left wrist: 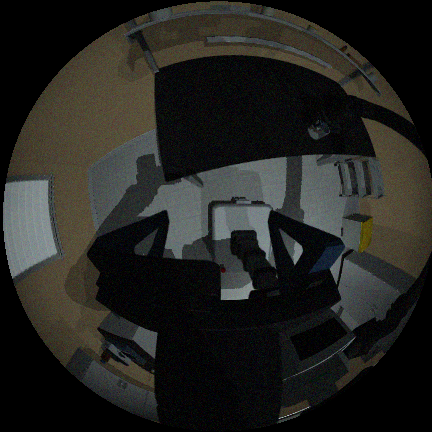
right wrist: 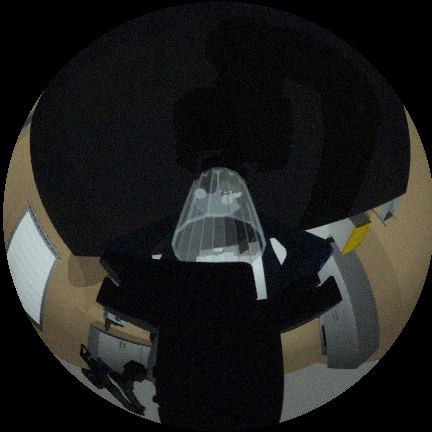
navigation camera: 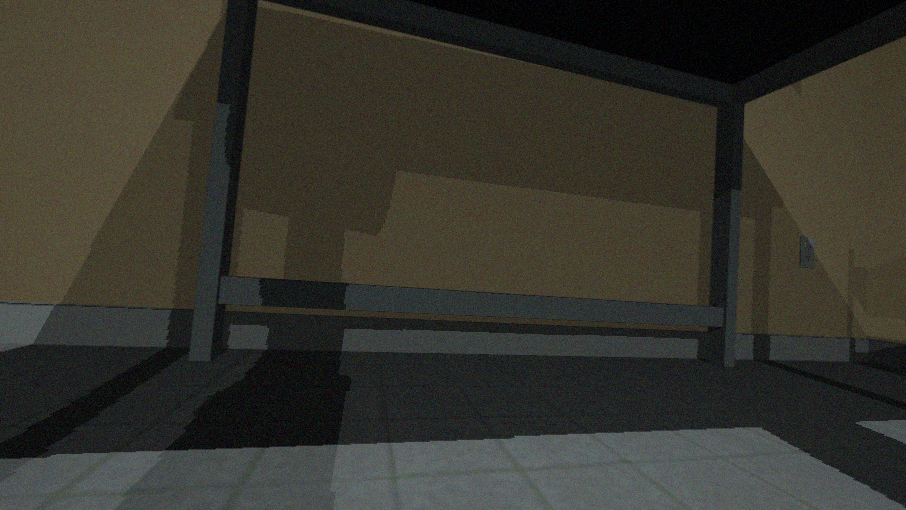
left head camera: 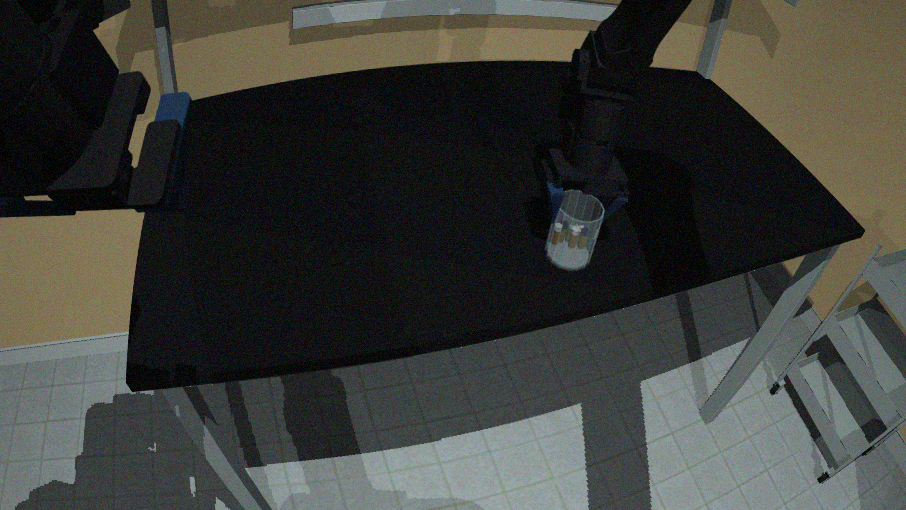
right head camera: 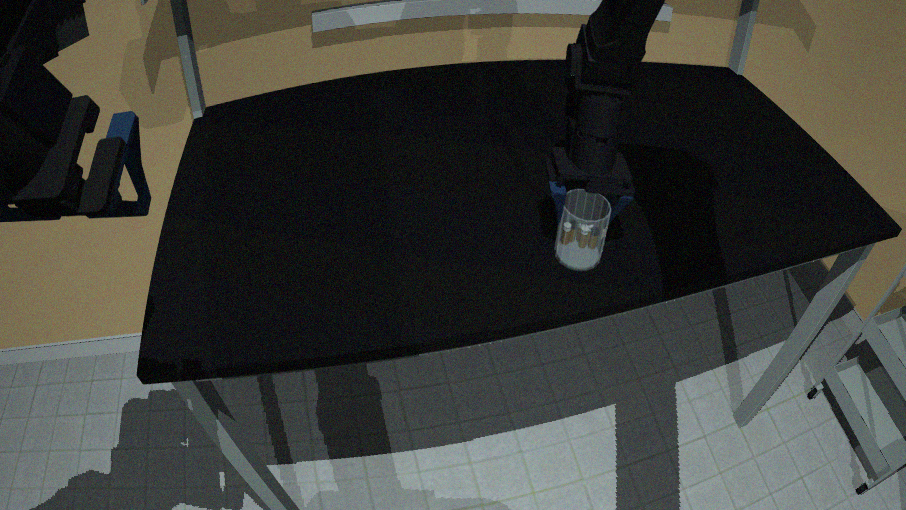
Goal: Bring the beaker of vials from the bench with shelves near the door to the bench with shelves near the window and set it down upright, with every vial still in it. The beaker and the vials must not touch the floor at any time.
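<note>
The clear beaker [left head camera: 573, 243] [right head camera: 581, 243] [left wrist: 318, 131] [right wrist: 218, 215] is about upright over the right part of the black bench top [left head camera: 355, 221] [right head camera: 355, 221] [left wrist: 240, 105]. I cannot tell whether its base touches the top. Several brown vials with white caps [left head camera: 573, 236] [right head camera: 583, 236] stand inside it. My right gripper [left head camera: 584, 201] [right head camera: 589, 199] is shut on the beaker, with blue fingers on either side. My left gripper [left wrist: 218, 215] is open and empty, off to the left of the bench top in both head views. The bench's shelves show at the top of the left wrist view.
A pale step ladder [left head camera: 836, 373] [right head camera: 868, 392] [left wrist: 360, 177] stands right of the bench. A bright slatted panel [left wrist: 30, 225] [right wrist: 35, 267] is on the left wall. A yellow-sided box [left wrist: 366, 234] [right wrist: 356, 237] stands at the right. Bench legs and a low crossbar [navigation camera: 475, 304] show in the navigation view.
</note>
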